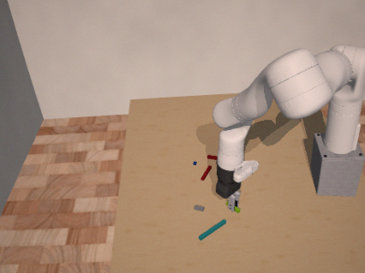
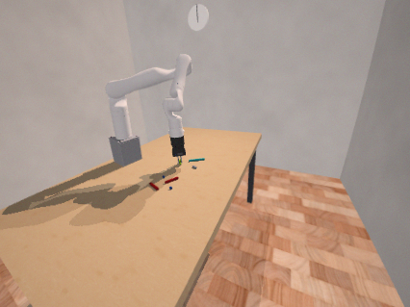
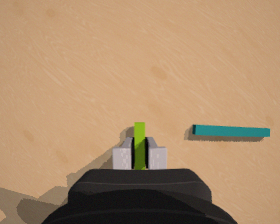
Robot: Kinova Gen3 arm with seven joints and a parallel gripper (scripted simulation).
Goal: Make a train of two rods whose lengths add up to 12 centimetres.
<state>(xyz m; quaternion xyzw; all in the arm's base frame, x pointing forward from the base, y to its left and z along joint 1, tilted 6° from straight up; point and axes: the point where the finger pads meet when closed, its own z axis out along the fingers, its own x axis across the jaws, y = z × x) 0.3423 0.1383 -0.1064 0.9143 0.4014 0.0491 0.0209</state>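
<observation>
My hand is 6 cm short of the turquoise rod, 9 cm to the right of it and 2 cm above it. From my hand the other things lie so: grey rod (11 cm ahead, 1 cm to the left, 2 cm below); lime rod (1 cm below); blue rod (14 cm ahead, 20 cm to the right, 2 cm below).
</observation>
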